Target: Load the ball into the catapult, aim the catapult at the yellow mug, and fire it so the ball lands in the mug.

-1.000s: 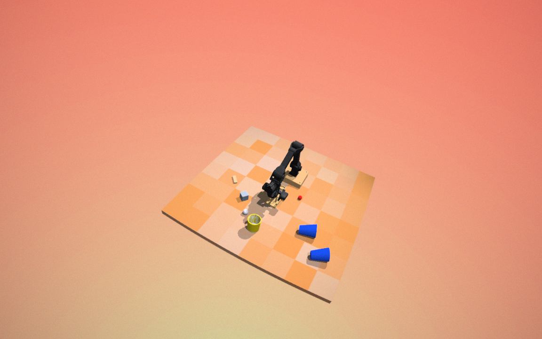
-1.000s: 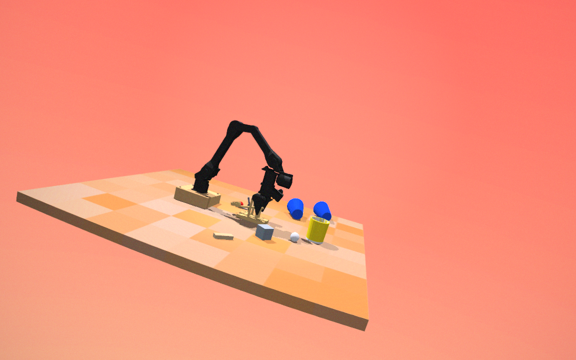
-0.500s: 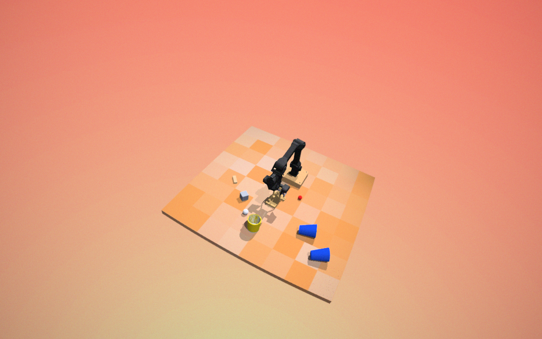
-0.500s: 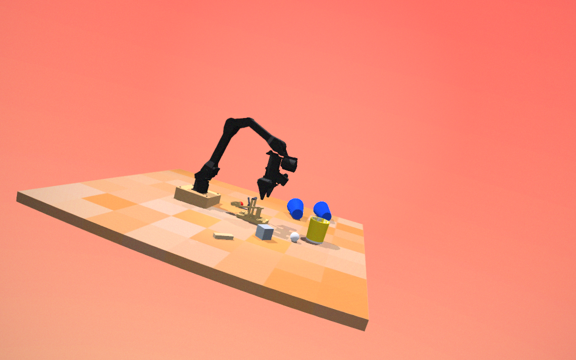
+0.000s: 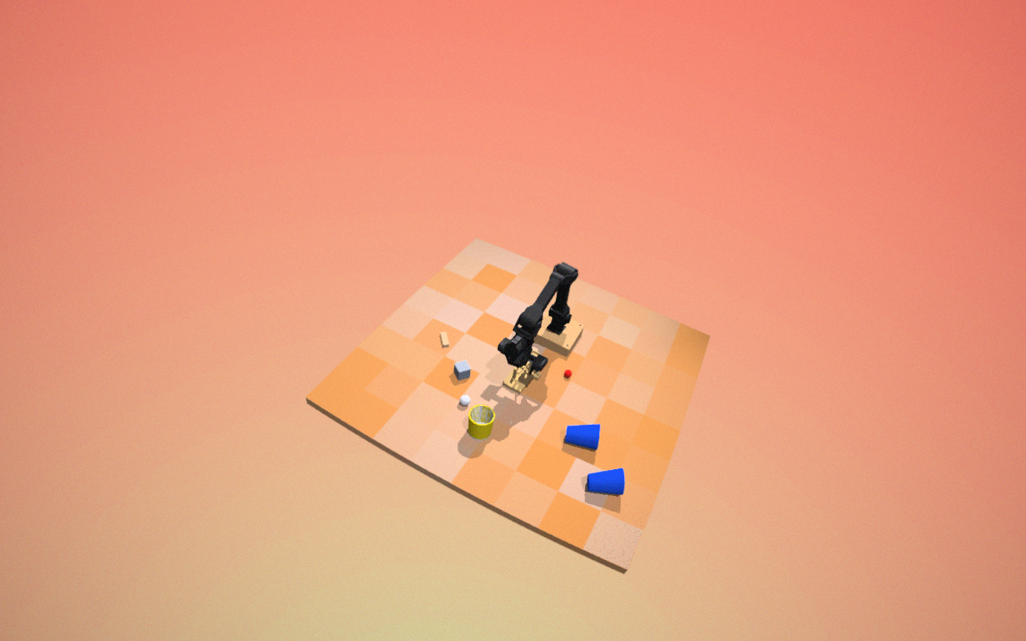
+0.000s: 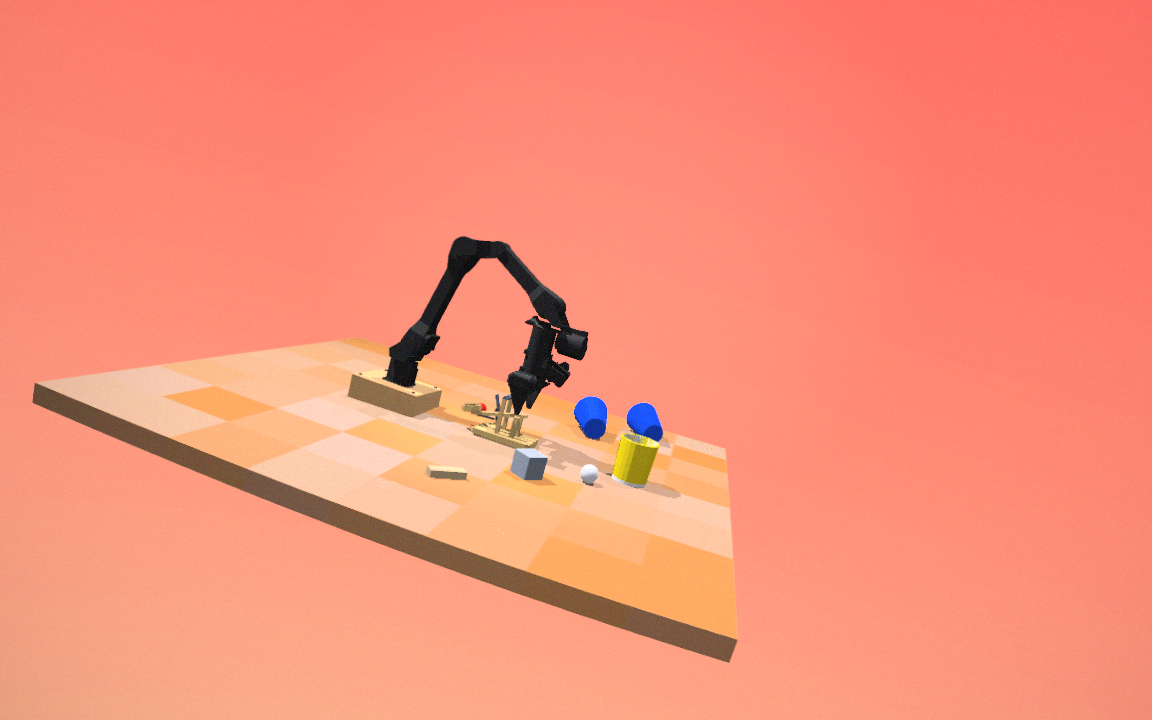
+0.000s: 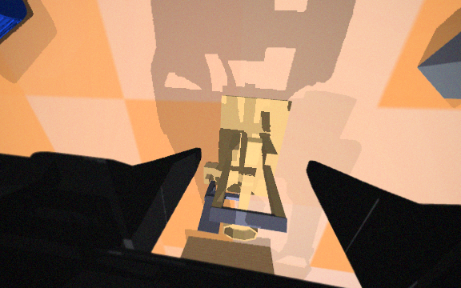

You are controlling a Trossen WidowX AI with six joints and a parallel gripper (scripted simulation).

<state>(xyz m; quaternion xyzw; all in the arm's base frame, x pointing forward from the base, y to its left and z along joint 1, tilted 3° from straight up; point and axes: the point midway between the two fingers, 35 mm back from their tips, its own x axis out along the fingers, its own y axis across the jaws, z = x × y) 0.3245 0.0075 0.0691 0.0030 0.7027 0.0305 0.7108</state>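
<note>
Right now my gripper tip is 40 mm past the catapult frame. Round my gripper tip: wooden catapult: 60 mm behind, 20 mm to the left, 30 mm below; red ball: 160 mm behind, 140 mm to the left, 60 mm below; grey cube: 100 mm ahead, 190 mm to the right, 60 mm below.
</note>
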